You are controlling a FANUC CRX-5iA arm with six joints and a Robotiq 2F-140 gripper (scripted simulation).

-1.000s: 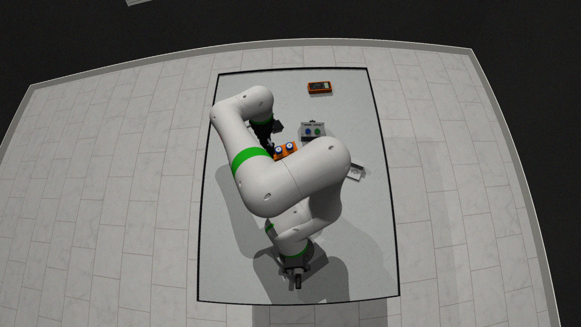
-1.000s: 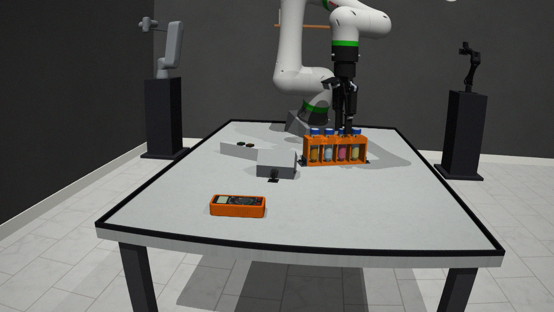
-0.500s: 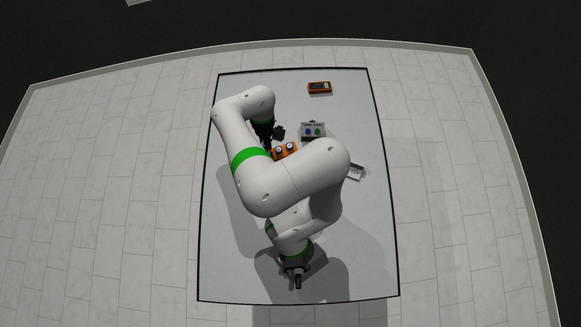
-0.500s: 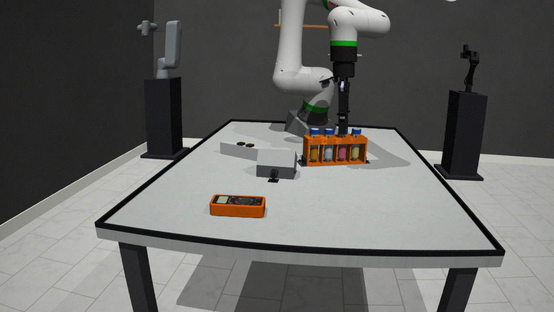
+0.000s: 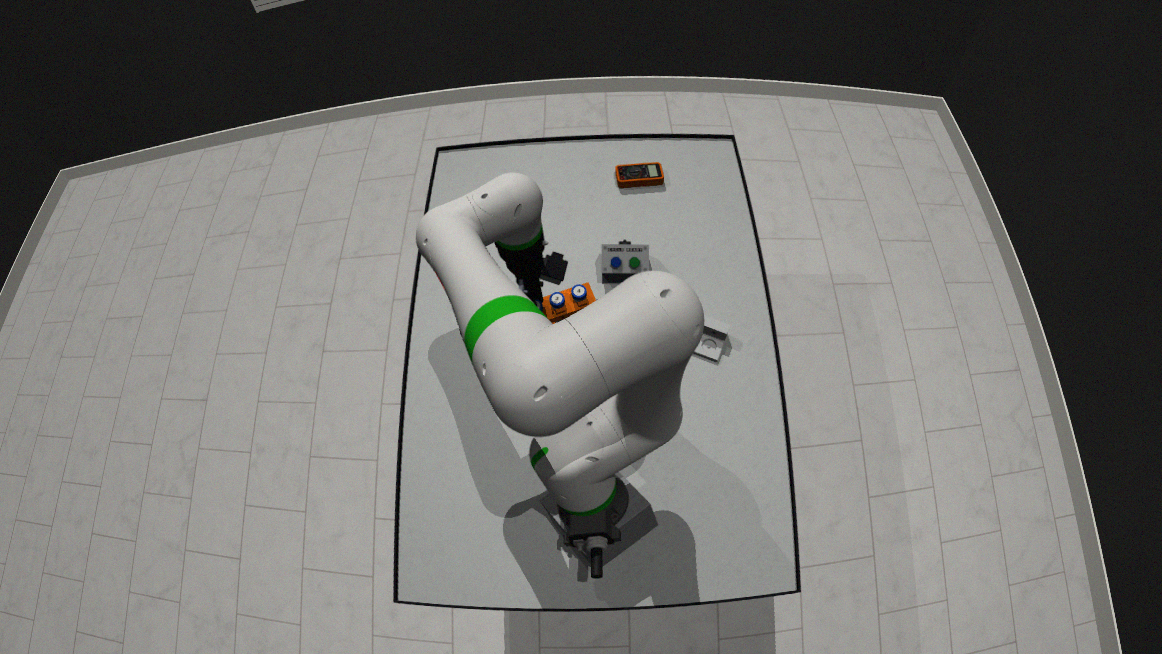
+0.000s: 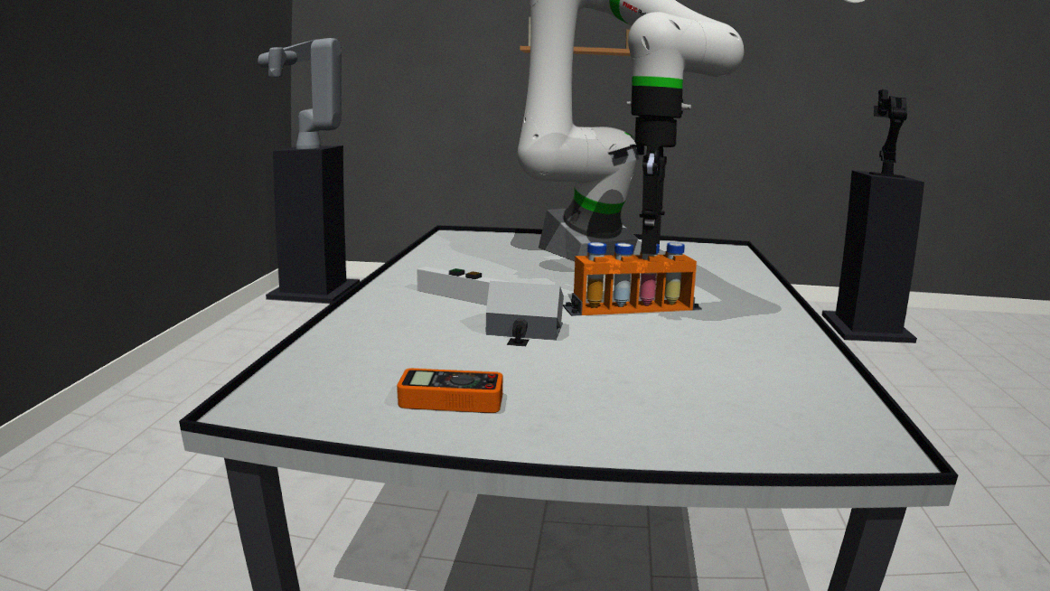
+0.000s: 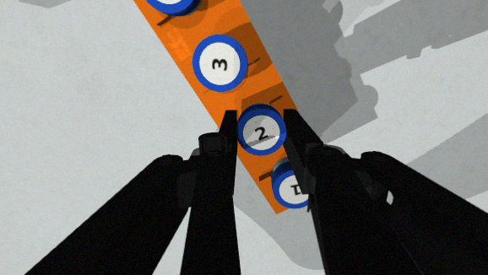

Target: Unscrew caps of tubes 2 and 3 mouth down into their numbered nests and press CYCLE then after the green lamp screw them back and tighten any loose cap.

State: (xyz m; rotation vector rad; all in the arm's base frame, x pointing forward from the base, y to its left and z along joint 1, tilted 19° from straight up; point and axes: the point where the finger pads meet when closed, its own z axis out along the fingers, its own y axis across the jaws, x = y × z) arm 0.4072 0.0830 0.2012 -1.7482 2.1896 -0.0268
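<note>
Right now my hand is 30 mm above the cap 2. Round my hand: cap 3 (50 mm to the right, 30 mm below, 20 mm ahead); cap 1 (50 mm to the left, 30 mm below, 20 mm behind); cap 4 (100 mm to the right, 30 mm ahead, 20 mm below).
</note>
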